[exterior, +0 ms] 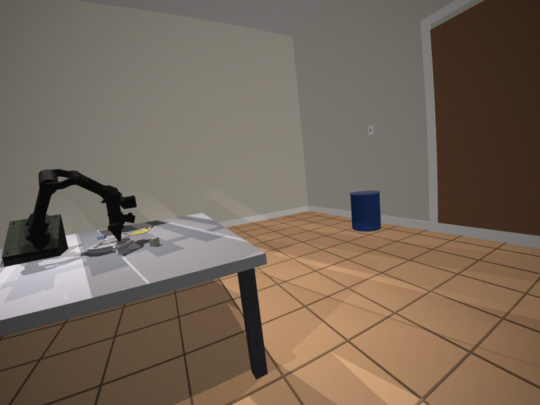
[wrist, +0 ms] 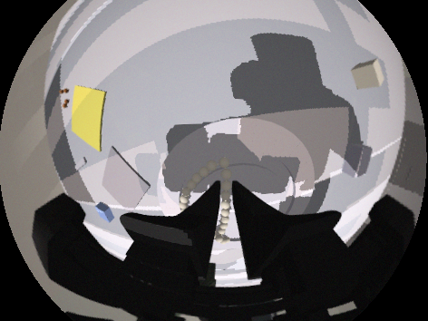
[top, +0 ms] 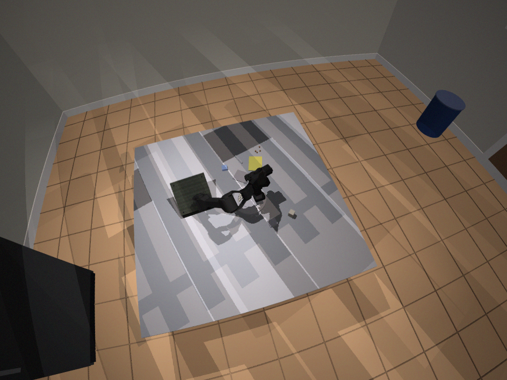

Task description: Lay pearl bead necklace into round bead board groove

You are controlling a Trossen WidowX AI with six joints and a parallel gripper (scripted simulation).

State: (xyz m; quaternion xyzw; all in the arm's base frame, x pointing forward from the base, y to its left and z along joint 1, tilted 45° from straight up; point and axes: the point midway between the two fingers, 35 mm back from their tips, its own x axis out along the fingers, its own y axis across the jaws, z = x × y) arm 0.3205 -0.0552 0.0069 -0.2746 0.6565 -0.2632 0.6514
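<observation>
The round bead board lies 4 cm behind my gripper tip, 2 cm to the right of it and 1 cm below it. From my gripper tip the other things lie so: yellow pad 23 cm to the left, 9 cm ahead, 1 cm below; grey card 16 cm to the left, 3 cm behind, 1 cm below; white block 21 cm to the right, 3 cm ahead.
</observation>
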